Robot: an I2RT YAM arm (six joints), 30 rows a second.
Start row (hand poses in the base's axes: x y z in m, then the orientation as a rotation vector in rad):
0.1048 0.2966 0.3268 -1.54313 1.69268 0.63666
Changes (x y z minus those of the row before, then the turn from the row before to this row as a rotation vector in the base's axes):
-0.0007 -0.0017 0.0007 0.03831 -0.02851 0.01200
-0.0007 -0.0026 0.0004 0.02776 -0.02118 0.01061
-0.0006 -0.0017 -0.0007 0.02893 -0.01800 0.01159
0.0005 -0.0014 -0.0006 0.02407 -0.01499 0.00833
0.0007 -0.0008 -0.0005 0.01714 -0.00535 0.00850
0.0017 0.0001 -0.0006 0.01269 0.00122 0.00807
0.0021 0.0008 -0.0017 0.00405 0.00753 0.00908
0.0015 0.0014 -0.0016 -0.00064 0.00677 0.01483
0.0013 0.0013 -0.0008 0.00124 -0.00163 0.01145
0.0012 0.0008 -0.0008 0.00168 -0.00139 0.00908
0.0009 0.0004 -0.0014 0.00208 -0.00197 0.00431
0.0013 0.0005 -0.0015 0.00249 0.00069 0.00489
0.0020 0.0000 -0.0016 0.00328 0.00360 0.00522
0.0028 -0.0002 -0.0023 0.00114 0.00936 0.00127
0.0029 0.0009 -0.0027 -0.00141 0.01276 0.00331
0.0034 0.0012 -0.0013 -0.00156 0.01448 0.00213
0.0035 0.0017 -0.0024 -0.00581 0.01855 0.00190
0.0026 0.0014 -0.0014 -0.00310 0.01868 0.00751
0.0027 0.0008 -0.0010 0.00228 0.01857 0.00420
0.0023 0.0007 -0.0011 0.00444 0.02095 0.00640
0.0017 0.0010 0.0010 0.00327 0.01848 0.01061
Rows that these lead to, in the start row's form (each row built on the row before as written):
0.1041 0.2949 0.3275 -1.52961 1.64208 0.64671
0.1034 0.2923 0.3279 -1.52130 1.60384 0.65427
0.1028 0.2906 0.3272 -1.51241 1.56675 0.66564
0.1033 0.2892 0.3266 -1.50367 1.53679 0.67413
0.1040 0.2884 0.3261 -1.49889 1.51778 0.68604
0.1057 0.2885 0.3255 -1.49610 1.50641 0.70020
0.1078 0.2893 0.3238 -1.49967 1.50387 0.71457
0.1093 0.2907 0.3222 -1.51171 1.49958 0.72863
0.1106 0.2920 0.3214 -1.52076 1.49013 0.73474
0.1118 0.2928 0.3206 -1.52741 1.48213 0.73994
0.1127 0.2932 0.3192 -1.52981 1.47662 0.74209
0.1140 0.2937 0.3177 -1.53194 1.47243 0.74714
0.1160 0.2937 0.3161 -1.53326 1.46969 0.75540
0.1188 0.2935 0.3138 -1.53185 1.47503 0.76499
0.1217 0.2944 0.3111 -1.53343 1.48300 0.77715
0.1251 0.2956 0.3098 -1.53376 1.49308 0.79005
0.1286 0.2973 0.3074 -1.53620 1.50884 0.80371
0.1312 0.2987 0.3060 -1.54141 1.51932 0.82250
0.1339 0.2995 0.3050 -1.53973 1.52847 0.84283
0.1362 0.3002 0.3039 -1.53781 1.53643 0.86796
0.1379 0.3012 0.3049 -1.54087 1.54056 0.89258

